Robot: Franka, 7 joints.
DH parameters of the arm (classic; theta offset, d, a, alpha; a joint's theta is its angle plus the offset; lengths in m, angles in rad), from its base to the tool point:
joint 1: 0 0.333 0 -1.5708
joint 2: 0 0 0 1.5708
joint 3: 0 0.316 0.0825 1.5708
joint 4: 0 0 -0.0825 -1.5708
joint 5: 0 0.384 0 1.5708
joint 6: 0 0 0.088 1.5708
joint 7: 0 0.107 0 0
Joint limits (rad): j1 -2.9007..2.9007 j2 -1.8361..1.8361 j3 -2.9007..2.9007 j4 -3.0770..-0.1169 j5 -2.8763..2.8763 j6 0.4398..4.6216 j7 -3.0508..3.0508
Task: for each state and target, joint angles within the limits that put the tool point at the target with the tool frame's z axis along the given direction. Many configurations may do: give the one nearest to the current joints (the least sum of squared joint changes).
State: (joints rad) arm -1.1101 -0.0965 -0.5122 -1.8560 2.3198 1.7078 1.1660
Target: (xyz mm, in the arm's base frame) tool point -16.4 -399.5 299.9 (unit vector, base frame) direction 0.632 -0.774 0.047
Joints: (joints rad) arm -1.2078 -0.2078 -0.5620 -2.7595 2.1702 1.9516 1.1660
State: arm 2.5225 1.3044 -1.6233 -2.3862 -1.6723 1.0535 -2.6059
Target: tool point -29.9 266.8 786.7 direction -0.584 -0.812 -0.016
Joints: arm 2.6885 1.3128 -2.3320 -1.9094 -1.4156 0.7010 -2.6059
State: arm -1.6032 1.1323 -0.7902 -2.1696 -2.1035 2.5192 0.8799
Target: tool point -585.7 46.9 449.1 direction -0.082 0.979 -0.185
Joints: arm -1.9428 0.3971 -1.2715 -1.9633 -1.1261 1.9555 0.8799
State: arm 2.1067 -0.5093 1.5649 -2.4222 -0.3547 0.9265 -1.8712
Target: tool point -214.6 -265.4 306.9 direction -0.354 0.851 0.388
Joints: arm 2.4854 -0.4598 1.8893 -2.5181 -0.8764 1.1475 -1.8712
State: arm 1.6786 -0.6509 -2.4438 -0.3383 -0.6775 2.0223 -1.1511
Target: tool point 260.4 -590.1 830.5 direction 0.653 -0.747 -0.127
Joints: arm 1.1283 -0.5426 -1.8195 -1.1321 -0.4699 2.7620 -1.1511
